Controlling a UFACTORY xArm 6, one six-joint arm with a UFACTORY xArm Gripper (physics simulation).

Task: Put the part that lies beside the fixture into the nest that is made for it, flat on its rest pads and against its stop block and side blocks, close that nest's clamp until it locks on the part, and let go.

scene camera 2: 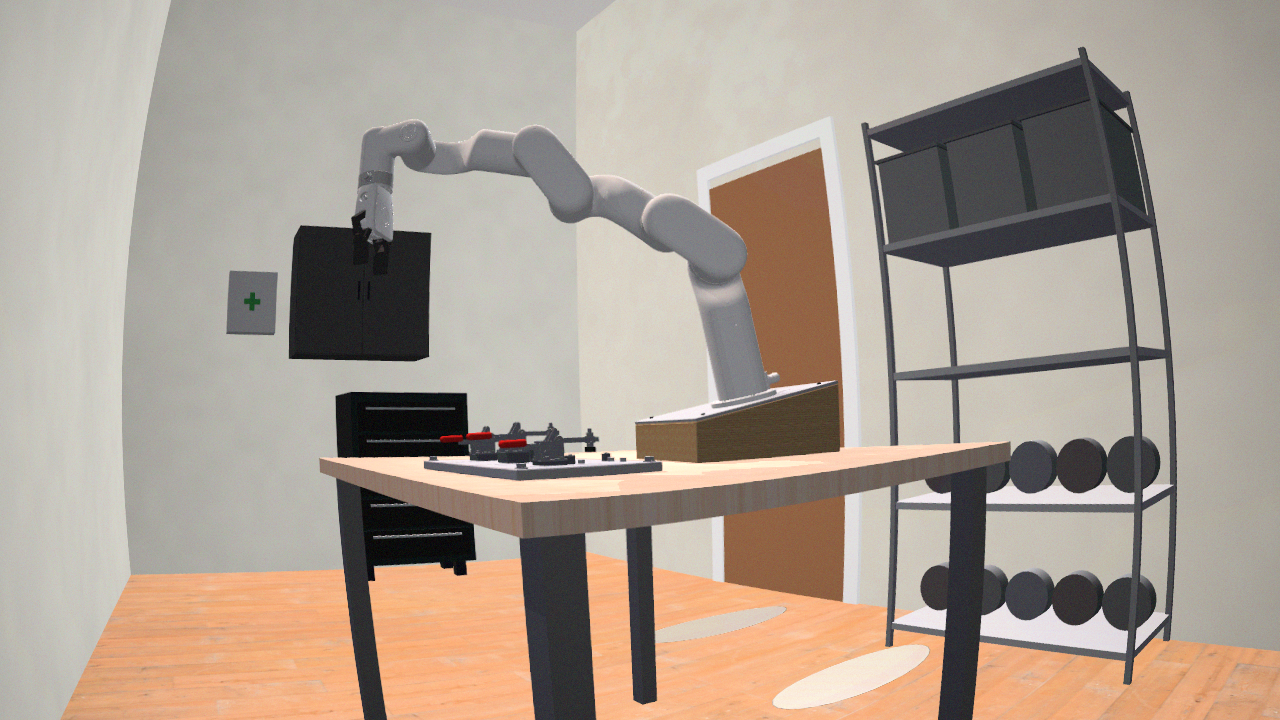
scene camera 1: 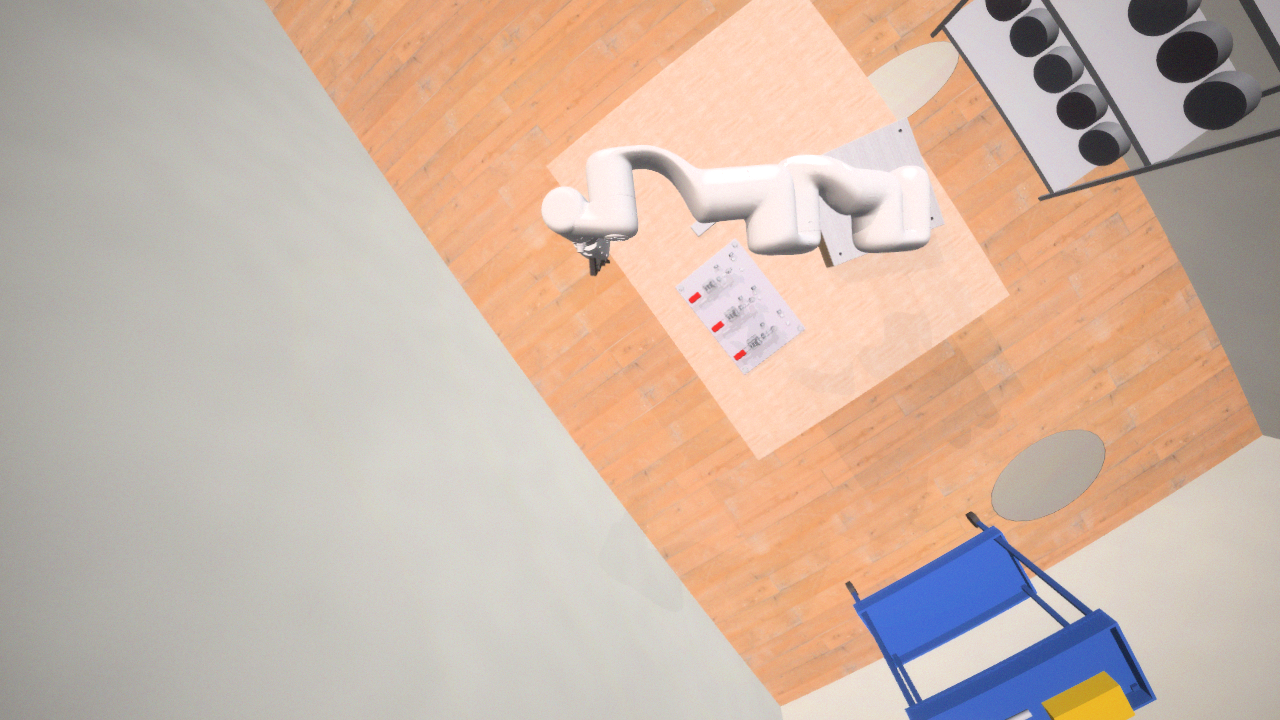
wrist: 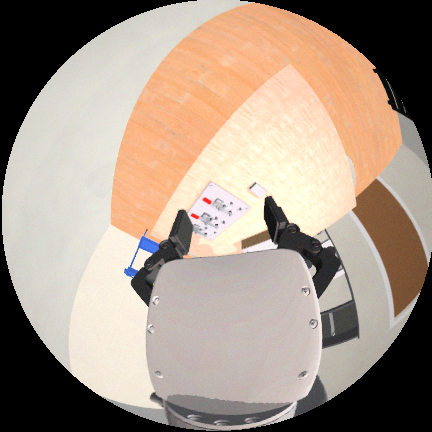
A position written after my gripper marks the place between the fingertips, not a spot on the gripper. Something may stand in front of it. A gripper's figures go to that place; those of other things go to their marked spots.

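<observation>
My gripper (wrist: 225, 211) is 0.14 m from the lens. A fixture plate (wrist: 199, 206) is there too, and that plate is 0.61 m from the lens.
</observation>
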